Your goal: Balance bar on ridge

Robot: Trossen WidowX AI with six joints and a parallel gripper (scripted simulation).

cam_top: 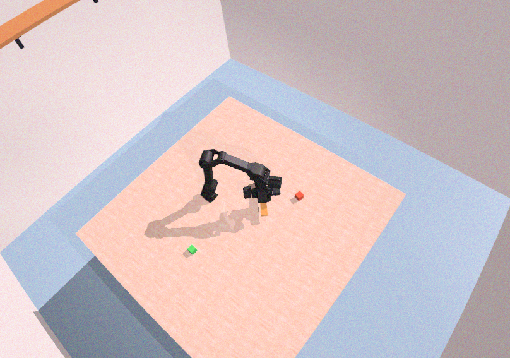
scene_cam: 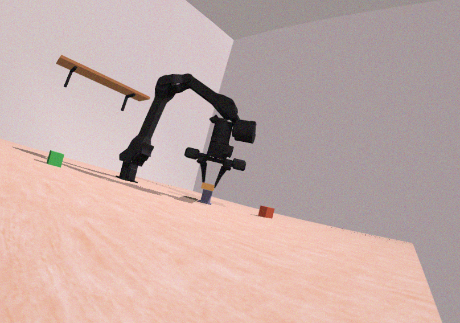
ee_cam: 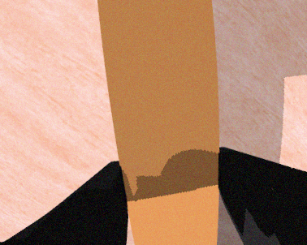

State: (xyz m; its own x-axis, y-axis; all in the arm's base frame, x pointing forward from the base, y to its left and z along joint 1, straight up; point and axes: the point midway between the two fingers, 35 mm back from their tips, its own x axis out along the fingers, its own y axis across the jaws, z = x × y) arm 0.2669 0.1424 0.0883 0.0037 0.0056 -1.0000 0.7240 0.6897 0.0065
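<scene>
The bar lies 2 cm to the left of my gripper tip and 2 cm behind it. The rest, counted from my gripper tip: green cube 43 cm to the right, 11 cm behind, 4 cm below; then red cube 15 cm to the left, 13 cm ahead, 4 cm below.
</scene>
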